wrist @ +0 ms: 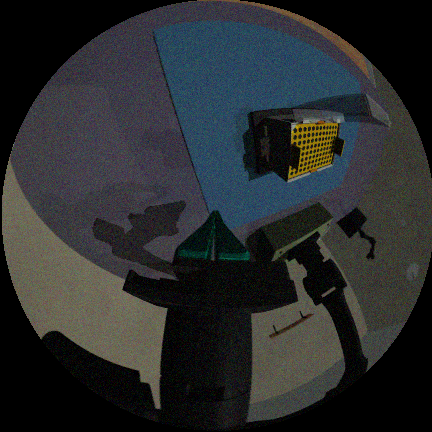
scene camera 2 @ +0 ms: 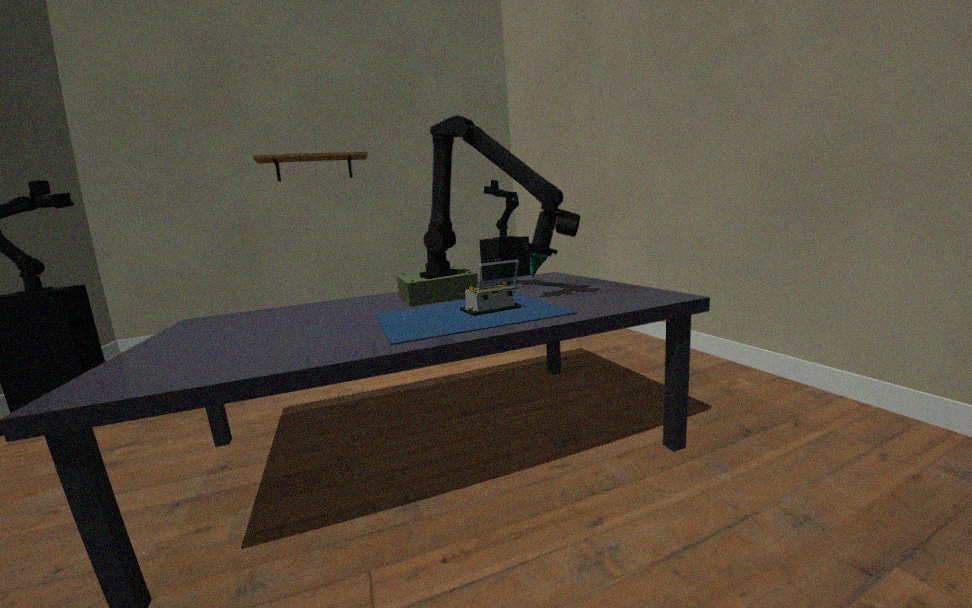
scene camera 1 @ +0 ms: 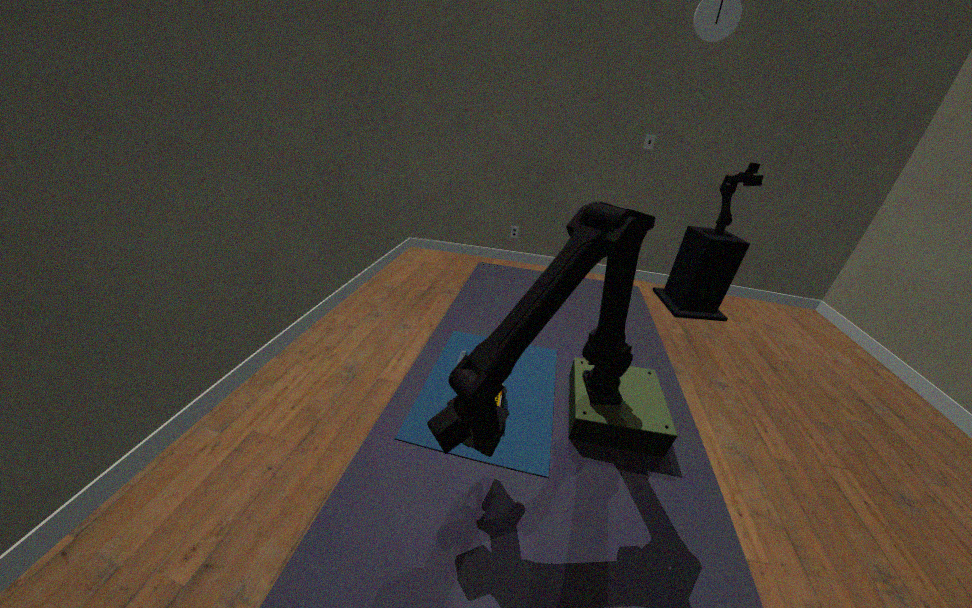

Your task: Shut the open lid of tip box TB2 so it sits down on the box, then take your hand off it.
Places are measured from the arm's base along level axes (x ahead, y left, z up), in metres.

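Pixels of known places: gripper, fingertip midpoint: [wrist: 215,214] [scene camera 2: 532,276] [scene camera 1: 490,442]; arm's base, link origin: [wrist: 301,245] [scene camera 2: 438,275] [scene camera 1: 600,388].
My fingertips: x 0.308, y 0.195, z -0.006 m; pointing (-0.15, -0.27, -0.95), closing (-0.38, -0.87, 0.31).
Observation:
Ahead of a thing's pixels: the offset from my fingertips to its middle. "spot": to the spot under its first point. Level surfaces: height alone.
Tip box TB2 @[dx +0.017, dy -0.175, dz -0.043 m] [scene camera 2: 490,299] [wrist: 315,150] is a pale box with a yellow perforated top and a dark base. A bit of its yellow top @[spot: dx -0.020, dy -0.153, dz -0.019 m] [scene camera 1: 499,398] shows behind the arm in scene camera 1. Its clear, pale-edged lid @[spot: dx +0.099, dy -0.185, dz +0.065 m] [scene camera 2: 498,263] [wrist: 378,112] stands open, roughly upright, along one long side. My gripper [scene camera 2: 534,273] [wrist: 215,214] has green tapered fingers, shut with nothing between them. In scene camera 2 the tips are right of the lid, apart from it, at about its height. In scene camera 1 the wrist hides the fingertips and most of the box.
The box stands on a blue mat @[dz -0.076 m] [scene camera 1: 530,423] [scene camera 2: 422,326] [wrist: 210,75] on the purple-grey table @[dz -0.079 m] [scene camera 1: 401,530] [scene camera 2: 250,351]. The arm's green base block [scene camera 1: 637,401] [scene camera 2: 437,288] [wrist: 295,230] is beside the mat. Another small arm on a black pedestal [scene camera 1: 706,268] stands beyond the table.

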